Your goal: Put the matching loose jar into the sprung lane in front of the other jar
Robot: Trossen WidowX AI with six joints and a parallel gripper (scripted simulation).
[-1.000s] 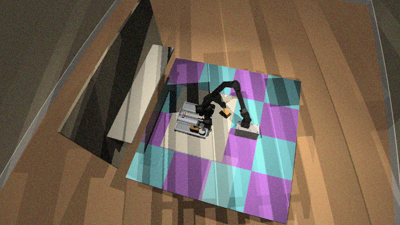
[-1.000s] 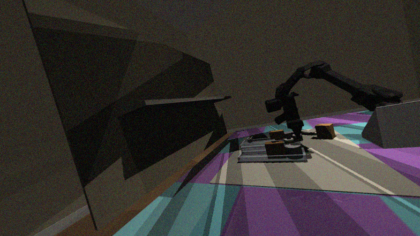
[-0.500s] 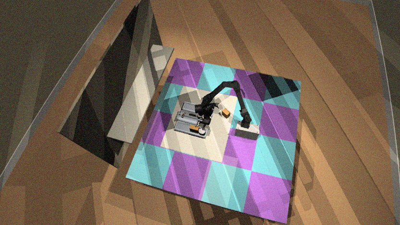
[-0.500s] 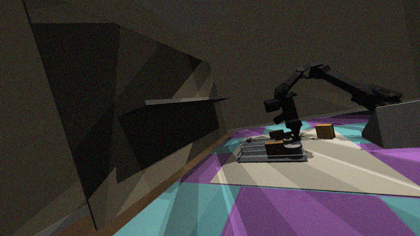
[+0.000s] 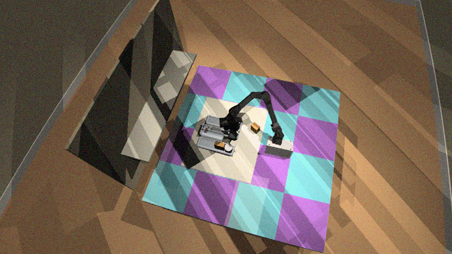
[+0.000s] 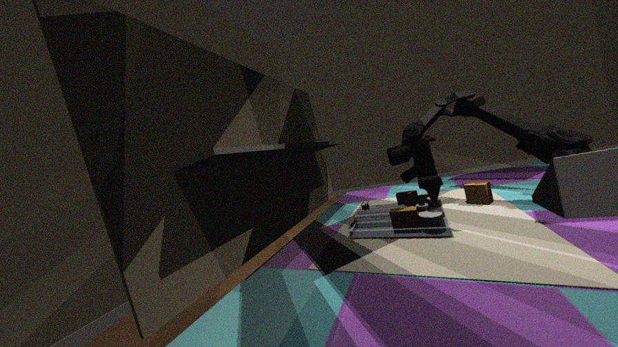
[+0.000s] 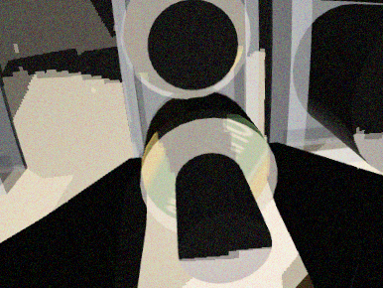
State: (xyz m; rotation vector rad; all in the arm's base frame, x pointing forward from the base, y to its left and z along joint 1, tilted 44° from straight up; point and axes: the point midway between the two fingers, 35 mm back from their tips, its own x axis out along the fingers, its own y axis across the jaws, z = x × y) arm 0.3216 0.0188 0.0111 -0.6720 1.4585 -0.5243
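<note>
Now: the lane unit 15 cm ahead of my gripper tip, 3 cm to the left of it and 3 cm below it. The rest, counted from my gripper tip: brown box 13 cm behind, 10 cm to the right, 1 cm below.
</note>
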